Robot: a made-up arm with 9 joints. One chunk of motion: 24 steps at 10 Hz.
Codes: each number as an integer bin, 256 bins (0 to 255) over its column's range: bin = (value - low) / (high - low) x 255, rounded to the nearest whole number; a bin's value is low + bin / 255 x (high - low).
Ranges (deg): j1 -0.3..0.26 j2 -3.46..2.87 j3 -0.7..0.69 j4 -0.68..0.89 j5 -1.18..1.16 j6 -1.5..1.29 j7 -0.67..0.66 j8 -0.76..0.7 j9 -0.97..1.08
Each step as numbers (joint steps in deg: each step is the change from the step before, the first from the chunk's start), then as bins.
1 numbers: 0.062 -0.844 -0.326 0.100 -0.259 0.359 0.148 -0.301 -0.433
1 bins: 165 105 69 127 100 170 157 80 67
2 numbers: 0.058 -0.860 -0.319 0.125 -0.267 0.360 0.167 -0.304 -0.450
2 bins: 163 105 70 131 99 170 160 80 65
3 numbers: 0.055 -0.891 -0.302 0.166 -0.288 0.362 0.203 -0.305 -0.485
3 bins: 162 103 73 137 97 170 167 79 60
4 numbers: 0.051 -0.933 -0.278 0.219 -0.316 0.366 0.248 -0.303 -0.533
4 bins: 160 102 77 146 94 171 176 80 54
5 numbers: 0.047 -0.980 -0.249 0.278 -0.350 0.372 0.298 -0.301 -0.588
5 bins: 158 100 83 156 90 171 186 80 48
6 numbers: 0.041 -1.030 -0.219 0.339 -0.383 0.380 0.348 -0.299 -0.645
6 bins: 155 98 88 166 87 172 195 81 40
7 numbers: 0.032 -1.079 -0.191 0.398 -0.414 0.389 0.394 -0.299 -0.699
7 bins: 151 96 93 175 83 173 204 81 34
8 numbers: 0.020 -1.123 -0.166 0.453 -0.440 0.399 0.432 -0.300 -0.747
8 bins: 146 94 98 184 81 174 211 80 28
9 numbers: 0.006 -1.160 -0.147 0.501 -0.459 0.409 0.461 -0.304 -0.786
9 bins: 139 93 101 192 79 174 217 80 23
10 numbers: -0.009 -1.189 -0.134 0.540 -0.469 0.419 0.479 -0.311 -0.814
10 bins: 133 91 104 198 77 175 220 78 19
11 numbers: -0.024 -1.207 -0.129 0.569 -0.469 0.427 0.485 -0.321 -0.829
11 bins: 126 91 105 203 77 176 221 77 18
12 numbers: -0.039 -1.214 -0.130 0.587 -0.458 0.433 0.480 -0.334 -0.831
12 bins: 119 90 105 206 79 177 220 74 17
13 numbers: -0.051 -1.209 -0.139 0.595 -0.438 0.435 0.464 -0.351 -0.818
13 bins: 113 91 103 207 81 177 217 71 19
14 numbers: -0.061 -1.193 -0.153 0.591 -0.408 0.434 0.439 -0.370 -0.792
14 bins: 109 91 100 206 84 177 213 68 22
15 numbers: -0.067 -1.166 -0.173 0.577 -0.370 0.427 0.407 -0.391 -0.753
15 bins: 106 92 97 204 88 176 206 64 27
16 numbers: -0.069 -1.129 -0.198 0.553 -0.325 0.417 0.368 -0.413 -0.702
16 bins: 105 94 92 200 93 175 199 61 33
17 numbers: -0.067 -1.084 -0.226 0.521 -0.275 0.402 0.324 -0.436 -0.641
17 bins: 106 96 87 195 99 174 191 57 41
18 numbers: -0.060 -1.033 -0.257 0.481 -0.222 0.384 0.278 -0.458 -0.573
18 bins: 109 98 81 189 104 172 182 53 49
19 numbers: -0.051 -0.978 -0.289 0.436 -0.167 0.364 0.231 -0.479 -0.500
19 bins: 113 100 75 181 110 170 173 49 58
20 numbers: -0.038 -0.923 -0.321 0.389 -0.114 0.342 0.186 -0.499 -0.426
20 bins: 119 102 70 174 116 168 164 46 68
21 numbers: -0.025 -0.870 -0.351 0.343 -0.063 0.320 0.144 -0.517 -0.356
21 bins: 125 104 64 166 122 166 156 42 76
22 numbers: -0.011 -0.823 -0.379 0.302 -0.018 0.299 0.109 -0.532 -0.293
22 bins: 132 106 59 159 127 164 149 40 84
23 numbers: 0.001 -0.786 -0.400 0.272 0.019 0.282 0.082 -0.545 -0.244
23 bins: 137 108 55 155 131 163 144 38 90
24 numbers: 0.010 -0.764 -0.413 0.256 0.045 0.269 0.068 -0.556 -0.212
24 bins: 141 109 53 152 133 162 141 36 94
